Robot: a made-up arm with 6 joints.
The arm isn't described. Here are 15 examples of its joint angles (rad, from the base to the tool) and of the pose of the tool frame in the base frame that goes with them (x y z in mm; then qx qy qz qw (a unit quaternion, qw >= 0)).
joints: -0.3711 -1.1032 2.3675 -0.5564 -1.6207 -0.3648
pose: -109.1 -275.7 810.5 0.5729 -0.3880 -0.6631 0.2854
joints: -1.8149 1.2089 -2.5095 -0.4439 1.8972 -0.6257
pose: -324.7 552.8 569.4 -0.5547 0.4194 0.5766 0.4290
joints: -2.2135 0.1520 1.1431 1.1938 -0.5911 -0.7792
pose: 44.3 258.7 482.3 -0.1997 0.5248 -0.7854 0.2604
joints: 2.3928 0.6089 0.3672 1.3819 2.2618 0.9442
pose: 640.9 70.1 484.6 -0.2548 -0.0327 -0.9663 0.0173
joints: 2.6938 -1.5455 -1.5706 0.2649 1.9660 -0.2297
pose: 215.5 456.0 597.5 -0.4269 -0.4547 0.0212 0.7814
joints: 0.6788 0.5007 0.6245 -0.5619 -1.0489 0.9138
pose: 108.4 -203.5 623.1 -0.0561 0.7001 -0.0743 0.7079
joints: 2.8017 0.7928 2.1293 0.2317 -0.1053 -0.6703
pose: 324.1 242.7 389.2 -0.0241 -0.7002 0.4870 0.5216
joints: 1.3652 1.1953 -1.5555 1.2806 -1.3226 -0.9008
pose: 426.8 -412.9 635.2 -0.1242 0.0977 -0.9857 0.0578
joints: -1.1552 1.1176 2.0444 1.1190 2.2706 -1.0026
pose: -301.2 283.4 468.2 -0.5203 -0.3474 0.1188 0.7710
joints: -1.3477 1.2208 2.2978 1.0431 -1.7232 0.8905
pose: -385.3 270.1 401.4 -0.1900 -0.3994 0.0447 0.8957
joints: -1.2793 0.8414 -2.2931 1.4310 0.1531 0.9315
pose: -465.1 115.6 456.4 -0.0688 -0.2607 0.2506 0.9298
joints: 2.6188 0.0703 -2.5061 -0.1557 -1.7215 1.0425
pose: 559.0 348.0 599.2 0.1975 0.7682 -0.4309 0.4304
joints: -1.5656 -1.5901 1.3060 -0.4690 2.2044 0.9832
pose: -78.1 22.6 915.6 0.4099 0.7727 -0.2323 0.4253
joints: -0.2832 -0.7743 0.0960 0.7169 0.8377 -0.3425
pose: -84.2 -185.0 432.7 -0.1771 -0.8997 0.1472 0.3709
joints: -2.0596 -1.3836 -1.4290 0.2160 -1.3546 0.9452
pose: -135.3 348.3 514.8 -0.5338 0.4512 -0.6888 0.1922
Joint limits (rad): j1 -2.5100..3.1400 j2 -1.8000..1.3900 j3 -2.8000..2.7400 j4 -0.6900..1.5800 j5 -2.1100..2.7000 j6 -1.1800..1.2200
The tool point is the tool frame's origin. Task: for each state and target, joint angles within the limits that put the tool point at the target. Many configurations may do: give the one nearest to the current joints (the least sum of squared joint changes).
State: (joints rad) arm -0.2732 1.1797 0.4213 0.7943 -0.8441 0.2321
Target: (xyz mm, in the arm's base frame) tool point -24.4 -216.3 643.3
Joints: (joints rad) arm 0.5292 1.3215 0.2922 -0.0410 -0.9112 0.5985
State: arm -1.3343 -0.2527 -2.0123 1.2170 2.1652 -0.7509
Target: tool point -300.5 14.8 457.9
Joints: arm -1.4003 -0.3017 -1.8567 1.1492 1.9242 -0.8068
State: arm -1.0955 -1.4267 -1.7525 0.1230 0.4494 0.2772
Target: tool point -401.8 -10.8 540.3
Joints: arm -1.3356 -1.2490 -1.4359 0.0590 0.4442 0.2468
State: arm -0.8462 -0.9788 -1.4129 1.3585 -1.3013 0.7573
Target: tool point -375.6 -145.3 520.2
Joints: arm -0.9376 -0.7758 -1.9705 1.0750 -0.7877 0.7035
